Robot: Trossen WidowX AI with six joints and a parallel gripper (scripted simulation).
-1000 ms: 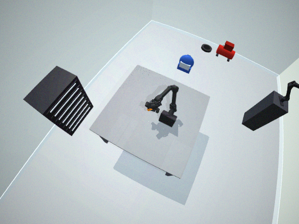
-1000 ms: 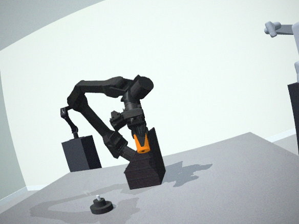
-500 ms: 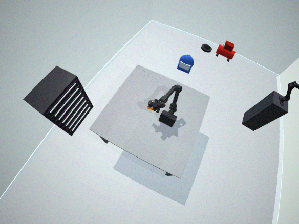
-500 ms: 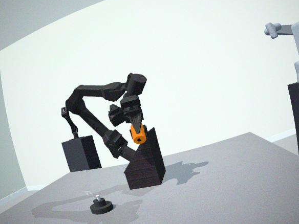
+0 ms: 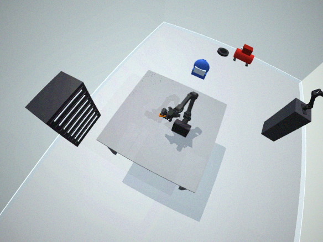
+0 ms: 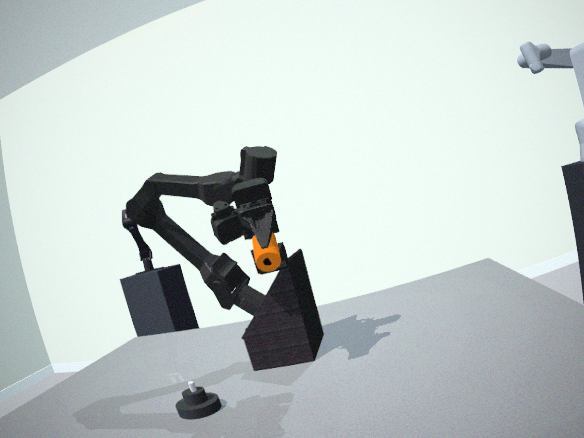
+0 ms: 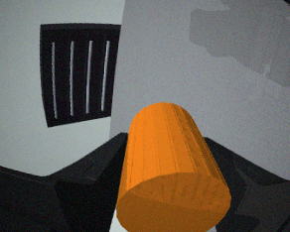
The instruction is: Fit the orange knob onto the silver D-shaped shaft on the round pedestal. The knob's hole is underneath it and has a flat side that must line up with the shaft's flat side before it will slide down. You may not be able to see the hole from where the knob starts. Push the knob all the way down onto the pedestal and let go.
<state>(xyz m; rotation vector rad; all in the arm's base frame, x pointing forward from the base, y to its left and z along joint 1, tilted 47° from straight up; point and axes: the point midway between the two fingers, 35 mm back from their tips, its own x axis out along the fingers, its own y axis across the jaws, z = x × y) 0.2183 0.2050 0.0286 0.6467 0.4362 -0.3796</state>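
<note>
The orange knob is 3 cm behind my gripper tip, 1 cm to the right of it and 2 cm above it. Round my gripper tip: dark round pedestal (5 cm ahead, 19 cm to the right, 22 cm below).
</note>
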